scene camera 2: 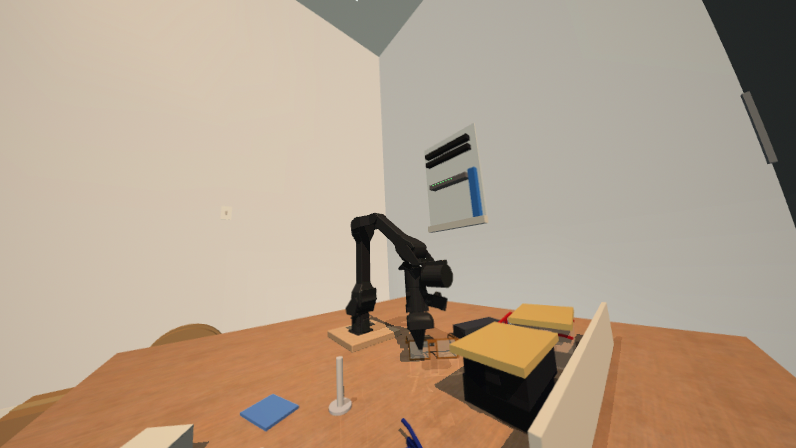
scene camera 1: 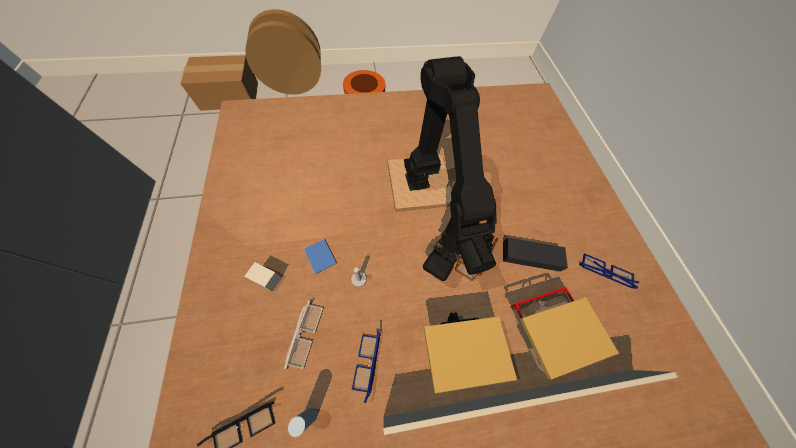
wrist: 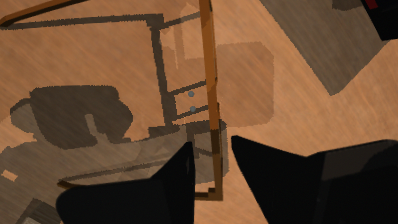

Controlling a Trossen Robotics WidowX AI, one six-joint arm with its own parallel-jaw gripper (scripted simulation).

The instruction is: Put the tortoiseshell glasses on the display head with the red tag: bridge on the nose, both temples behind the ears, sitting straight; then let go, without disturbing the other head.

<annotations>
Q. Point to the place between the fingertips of my gripper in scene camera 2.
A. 419,347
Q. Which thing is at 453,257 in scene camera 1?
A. My gripper.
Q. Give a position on a display head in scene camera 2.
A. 509,370
</annotations>
